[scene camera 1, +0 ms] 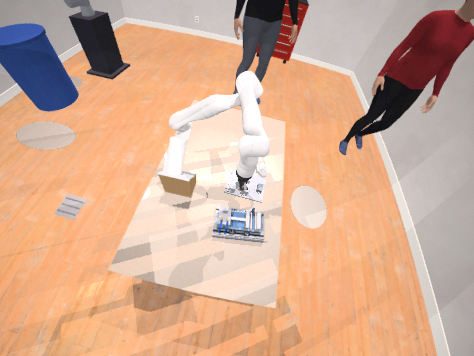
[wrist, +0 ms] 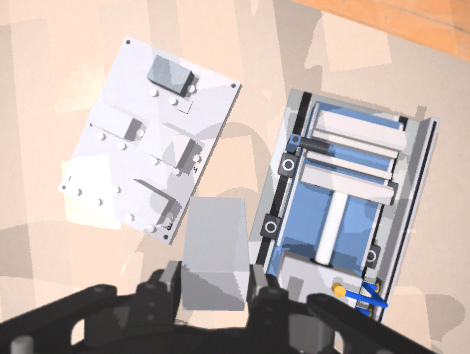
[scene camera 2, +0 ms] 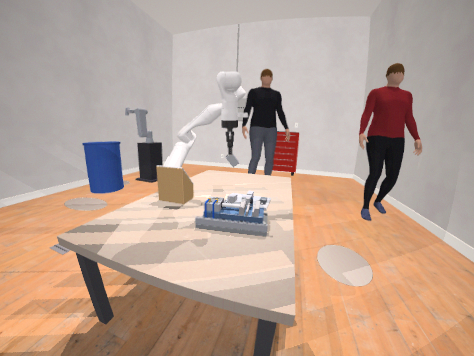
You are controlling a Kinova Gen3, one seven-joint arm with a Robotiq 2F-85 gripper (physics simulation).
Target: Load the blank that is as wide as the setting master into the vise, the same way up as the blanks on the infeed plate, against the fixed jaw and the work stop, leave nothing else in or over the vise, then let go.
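Frame: origin at the arm's base, x ahead, y left, z up, level; metres.
Where they show: gripper, fingertip midpoint: (scene camera 1: 240, 184) (wrist: 215, 280) (scene camera 2: 230, 154); arm's base at its link origin: (scene camera 1: 173, 173) (scene camera 2: 170, 172).
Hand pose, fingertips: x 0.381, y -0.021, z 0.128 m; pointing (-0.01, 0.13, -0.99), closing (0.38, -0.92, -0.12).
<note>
Things, the pixels of their top centre, and the offset from my fingertips. Level surfaces: height alone.
- plain grey block at its top centre: (wrist: 204, 264) (scene camera 2: 232, 151) dx +0.009, dy +0.008, dz +0.012 m
- vise at its top centre: (wrist: 343, 217) (scene camera 2: 234, 201) (scene camera 1: 241, 218) dx +0.064, dy -0.095, dz -0.196 m
- dark grey-green block at its top centre: (wrist: 168, 73) dx +0.141, dy +0.187, dz -0.262 m
- dark stop rod at its top centre: (wrist: 314, 144) dx +0.124, dy -0.032, dz -0.199 m
- table at its surface level: dz -0.295 m
- grey rail at its top centre: (wrist: 404, 233) dx +0.080, dy -0.182, dz -0.245 m
My gripper (scene camera 1: 242, 187) (scene camera 2: 230, 152) (wrist: 215, 280) is shut on a plain grey block (scene camera 2: 232, 160) (wrist: 214, 235), held tilted in the air. In the wrist view the block lies between the infeed plate (scene camera 1: 230, 190) (wrist: 107, 95) and the vise (scene camera 1: 239, 220) (scene camera 2: 235, 215) (wrist: 320, 215). The plate bears a dark grey-green block (wrist: 169, 75) and several pale blocks, among them one (wrist: 117, 121) at the left and one (wrist: 172, 142) in the middle. The vise has a far jaw (wrist: 357, 131), a near jaw (wrist: 345, 184) on a white rod, two thin pale bars between them, and a dark stop rod (wrist: 312, 145). No block shows between the jaws.
A brown block (scene camera 1: 177, 184) (scene camera 2: 174, 185) stands at the arm's base on the table (scene camera 1: 190, 260) (scene camera 2: 165, 250). Blue handles (wrist: 370, 300) with yellow ends stand at the vise's near end. A grey rail (wrist: 410, 215) runs along its side. Two people stand beyond the table.
</note>
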